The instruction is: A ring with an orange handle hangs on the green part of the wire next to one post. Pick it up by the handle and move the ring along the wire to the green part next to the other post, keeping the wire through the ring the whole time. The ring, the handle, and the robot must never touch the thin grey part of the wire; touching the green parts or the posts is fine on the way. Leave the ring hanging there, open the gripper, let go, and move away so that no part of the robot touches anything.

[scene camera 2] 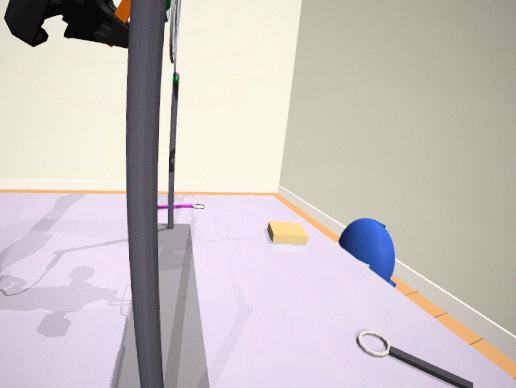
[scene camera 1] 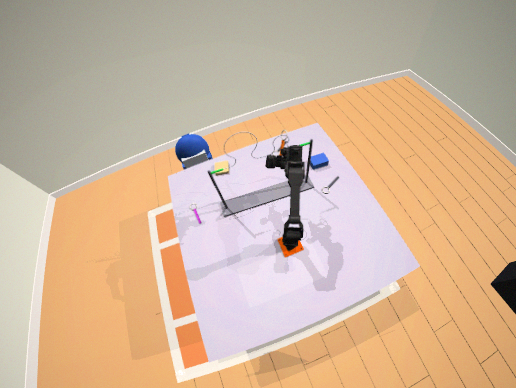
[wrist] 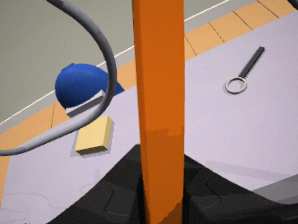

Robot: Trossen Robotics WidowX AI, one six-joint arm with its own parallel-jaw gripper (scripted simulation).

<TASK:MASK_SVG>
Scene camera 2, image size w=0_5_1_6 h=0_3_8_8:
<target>my gripper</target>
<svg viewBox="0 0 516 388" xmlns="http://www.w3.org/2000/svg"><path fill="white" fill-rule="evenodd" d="M9 0L4 20L11 34L27 43L27 45L36 47L46 42L49 35L41 27L45 19L62 15L62 21L68 24L64 32L65 38L94 41L128 49L129 21L127 20L126 24L124 24L116 17L114 13L117 7L114 5L113 0Z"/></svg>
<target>tan block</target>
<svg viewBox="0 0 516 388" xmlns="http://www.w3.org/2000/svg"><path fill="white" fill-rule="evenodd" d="M269 221L268 231L273 243L307 244L309 235L300 223Z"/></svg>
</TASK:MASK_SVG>
